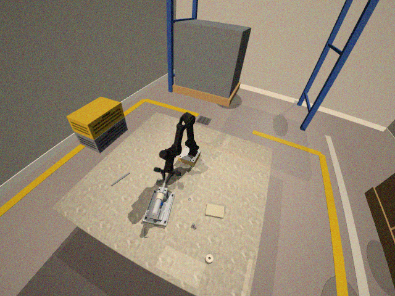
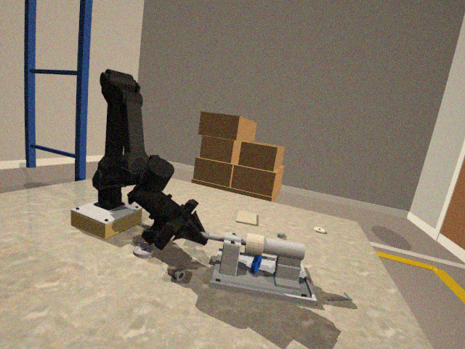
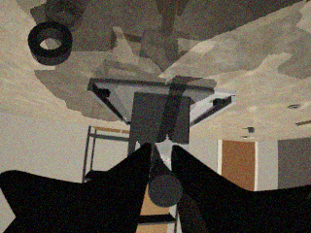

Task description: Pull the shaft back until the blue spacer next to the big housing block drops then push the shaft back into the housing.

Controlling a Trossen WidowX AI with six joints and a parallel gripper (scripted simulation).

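Now: the grey shaft 7 cm ahead of my gripper tip, 2 cm to the left of it and 2 cm above it. Also, from my gripper tip: blue spacer: 12 cm ahead, 3 cm to the left, 3 cm below; then grey washer: 16 cm behind, 3 cm to the right, 6 cm below; then nut: 2 cm behind, 8 cm to the right, 5 cm below.
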